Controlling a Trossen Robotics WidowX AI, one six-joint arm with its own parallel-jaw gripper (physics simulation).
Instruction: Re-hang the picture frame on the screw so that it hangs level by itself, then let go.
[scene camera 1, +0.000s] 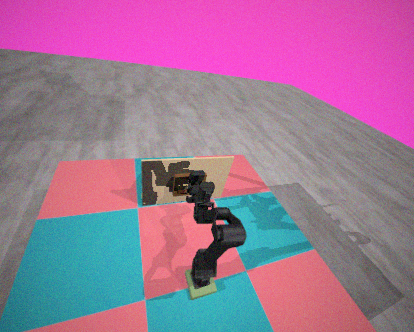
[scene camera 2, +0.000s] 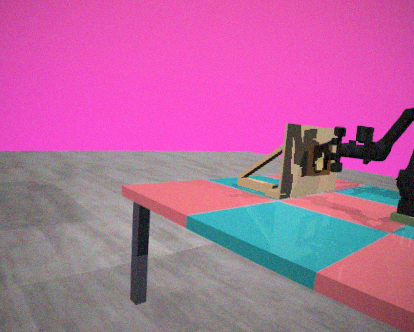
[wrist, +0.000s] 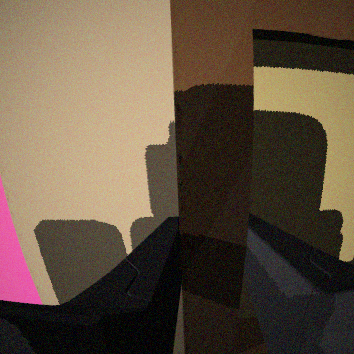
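The brown picture frame (scene camera 1: 174, 186) (scene camera 2: 310, 161) (wrist: 215, 55), with a pale yellow centre, is upright in front of the tan board (scene camera 1: 220, 172) (scene camera 2: 298, 186) (wrist: 75, 110). My gripper (scene camera 1: 190, 187) (scene camera 2: 328, 156) (wrist: 208, 226) is shut on one side bar of the frame, with a finger on each side of the bar in the wrist view. That bar runs nearly straight up and down there. The arm hides part of the frame in the first scene view. The screw does not show, and I cannot tell whether the frame is on it or touches the board.
The board stands upright on the pink and teal checkered table (scene camera 1: 90, 255) (scene camera 2: 250, 230), propped from behind by a slanted wooden brace (scene camera 2: 262, 165). The arm's green base plate (scene camera 1: 202, 292) (scene camera 2: 402, 218) is on the table in front. Arm shadows fall across the board and frame.
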